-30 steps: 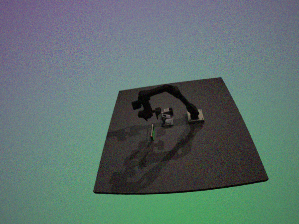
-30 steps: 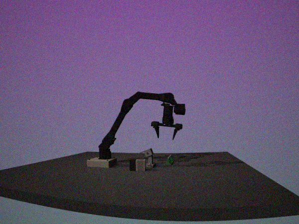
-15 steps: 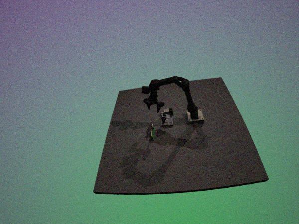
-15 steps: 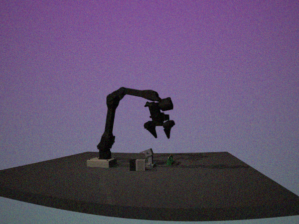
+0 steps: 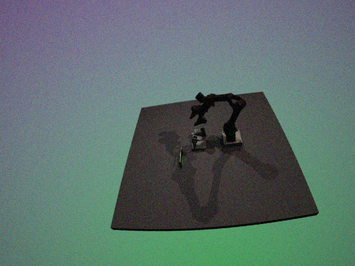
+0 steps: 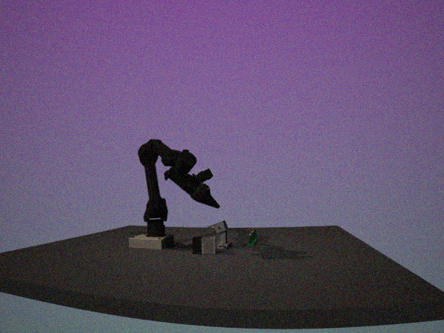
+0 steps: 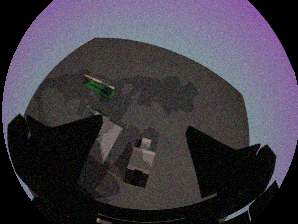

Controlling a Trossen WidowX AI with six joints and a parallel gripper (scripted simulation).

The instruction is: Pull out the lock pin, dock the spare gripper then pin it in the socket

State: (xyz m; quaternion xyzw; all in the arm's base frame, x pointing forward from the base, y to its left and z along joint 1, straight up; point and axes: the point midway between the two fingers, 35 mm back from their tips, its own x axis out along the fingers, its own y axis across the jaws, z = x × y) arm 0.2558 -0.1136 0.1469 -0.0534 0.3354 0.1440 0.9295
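The spare gripper lies 3 cm behind my gripper tip, 2 cm to the right of it and 14 cm below it. The rest, counted from my gripper tip: mount (2 cm behind, 10 cm to the left, 11 cm below); green cradle (11 cm ahead, 22 cm to the left, 14 cm below).
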